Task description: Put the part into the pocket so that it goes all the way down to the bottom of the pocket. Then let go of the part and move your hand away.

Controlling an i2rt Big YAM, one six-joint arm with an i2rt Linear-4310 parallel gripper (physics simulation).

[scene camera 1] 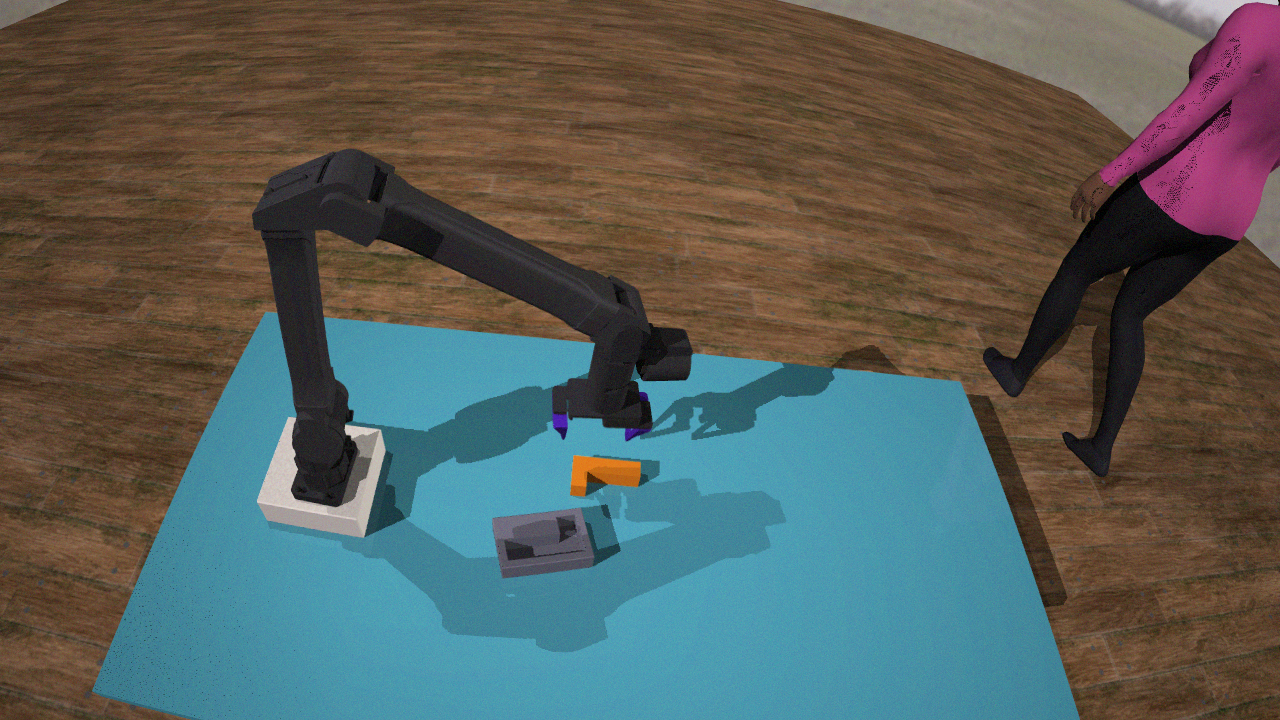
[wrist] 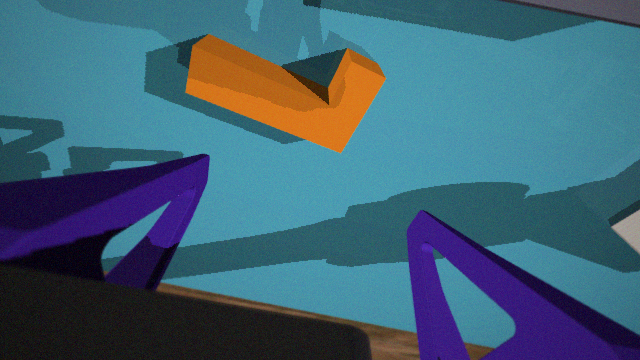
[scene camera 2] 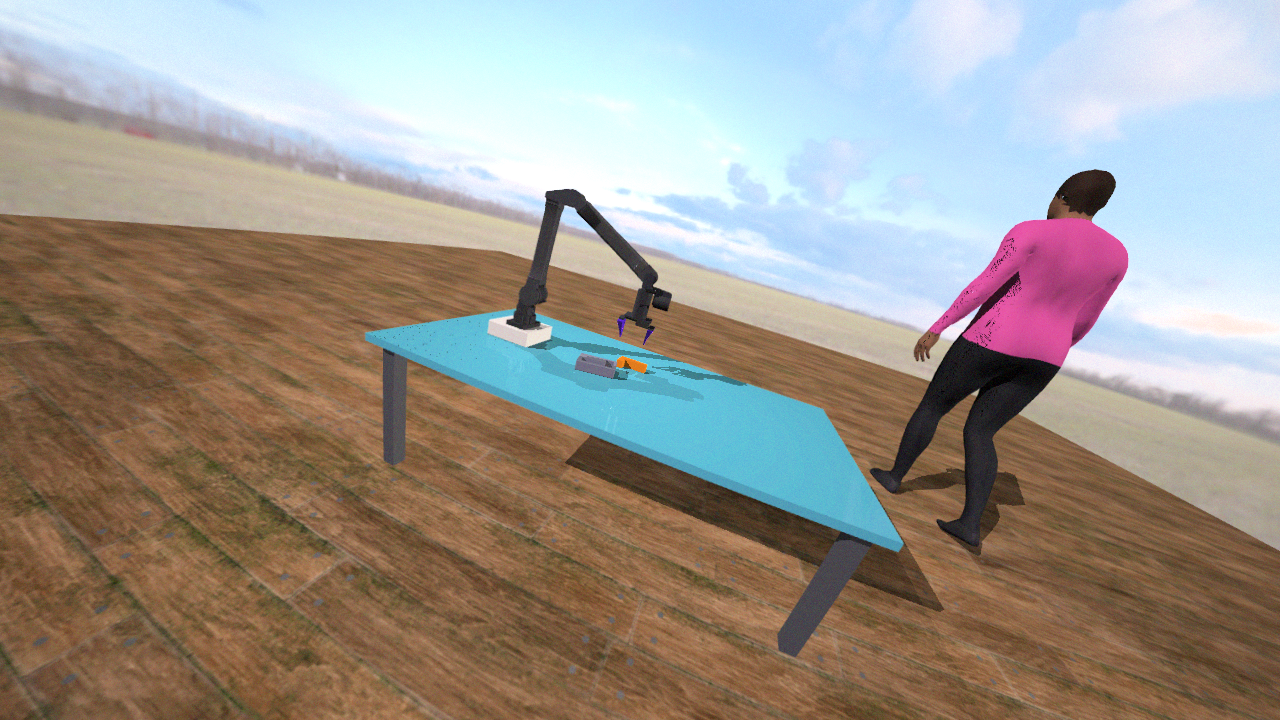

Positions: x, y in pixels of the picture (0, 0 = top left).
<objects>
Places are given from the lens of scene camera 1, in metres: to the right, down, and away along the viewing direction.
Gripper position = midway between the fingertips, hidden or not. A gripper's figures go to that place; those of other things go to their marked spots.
my gripper (scene camera 1: 594, 437): -0.07, 0.12, 1.02
orange L-shaped part (scene camera 1: 585, 469): -0.09, 0.18, 1.07
grey pocket block (scene camera 1: 530, 544): -0.17, 0.28, 0.97
</objects>
